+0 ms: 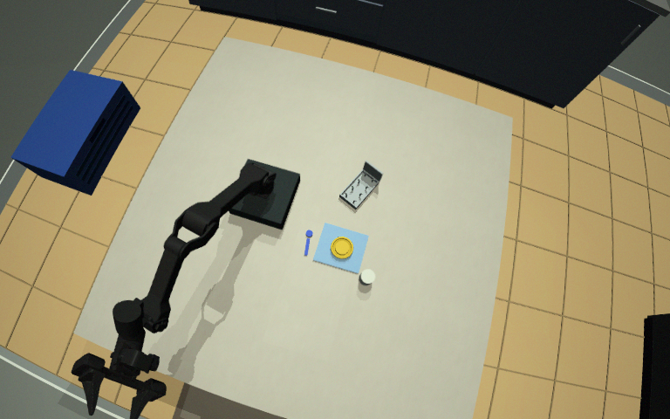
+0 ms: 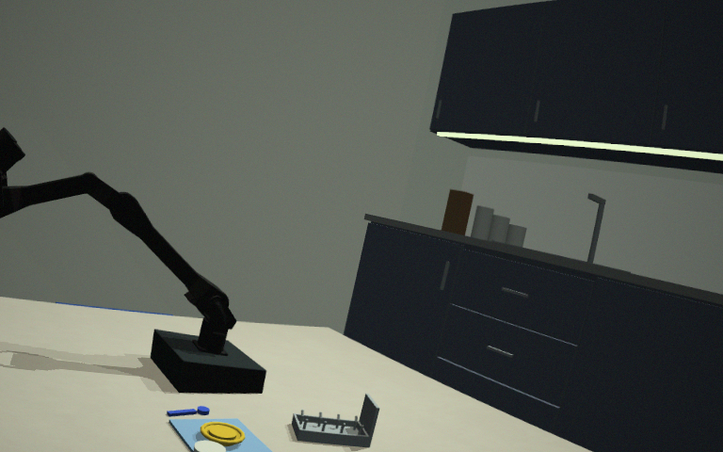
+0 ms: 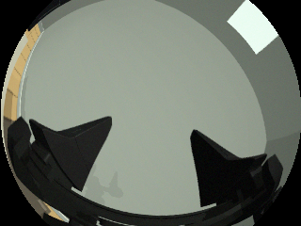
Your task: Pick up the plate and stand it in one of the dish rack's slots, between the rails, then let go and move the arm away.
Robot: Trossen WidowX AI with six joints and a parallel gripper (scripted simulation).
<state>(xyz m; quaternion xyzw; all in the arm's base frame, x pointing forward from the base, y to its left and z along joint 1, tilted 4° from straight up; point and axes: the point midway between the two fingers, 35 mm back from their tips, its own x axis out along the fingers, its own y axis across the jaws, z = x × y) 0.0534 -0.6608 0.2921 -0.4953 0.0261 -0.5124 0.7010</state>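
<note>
The yellow plate lies 250 mm ahead of my gripper tip, 600 mm to the left of it and 400 mm below it. Also, from my gripper tip: light blue mat: 240 mm ahead, 600 mm to the left, 420 mm below; white cup: 350 mm ahead, 540 mm to the left, 390 mm below; blue spoon: 140 mm ahead, 580 mm to the left, 420 mm below.
</note>
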